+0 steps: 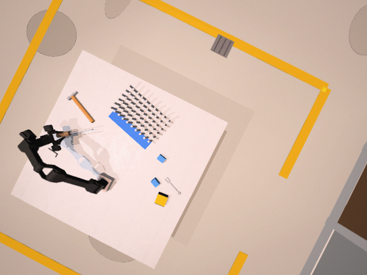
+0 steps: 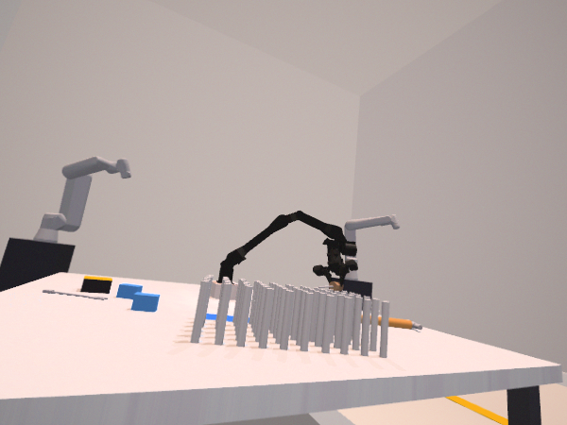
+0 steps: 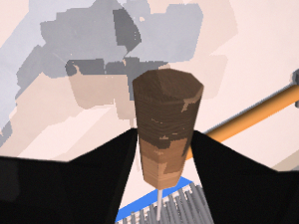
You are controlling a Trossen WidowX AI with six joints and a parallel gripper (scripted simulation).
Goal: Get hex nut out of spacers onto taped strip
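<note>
My gripper tip is 7 cm short of the screwdriver and 8 cm to the left of it. From my gripper tip the other things lie so: blue taped strip: 29 cm ahead, 36 cm to the right, 10 cm below; black hex key: 21 cm behind, 3 cm to the left, 10 cm below; grey wrench: 11 cm ahead, 89 cm to the right, 10 cm below.
</note>
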